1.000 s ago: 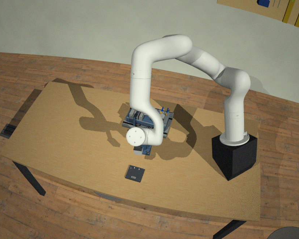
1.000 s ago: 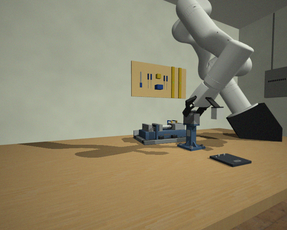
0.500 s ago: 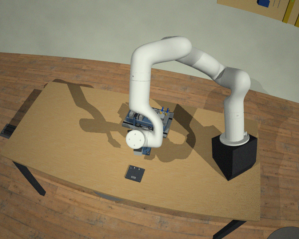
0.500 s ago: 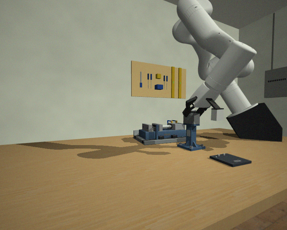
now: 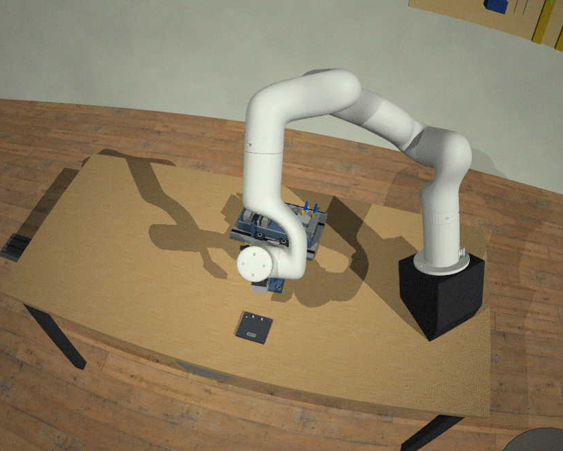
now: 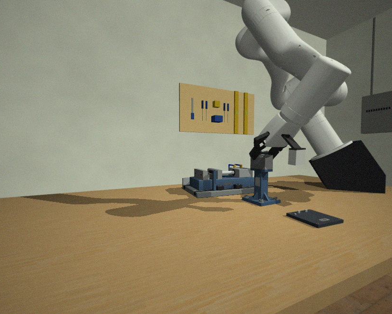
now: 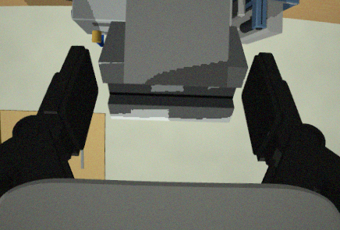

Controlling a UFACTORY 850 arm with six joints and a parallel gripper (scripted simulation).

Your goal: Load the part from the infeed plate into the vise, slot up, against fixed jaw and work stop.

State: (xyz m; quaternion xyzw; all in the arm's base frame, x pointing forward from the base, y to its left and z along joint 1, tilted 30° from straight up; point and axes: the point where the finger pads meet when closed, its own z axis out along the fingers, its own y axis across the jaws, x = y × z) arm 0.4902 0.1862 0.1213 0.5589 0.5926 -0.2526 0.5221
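The grey block is right at my hand. The rest, counted from my hand: white cylinder rod (3 cm ahead, 21 cm to the right, 9 cm below); air cylinder (5 cm behind, 21 cm to the right, 9 cm below); black work stop rod (11 cm ahead, 17 cm to the right, 7 cm below).
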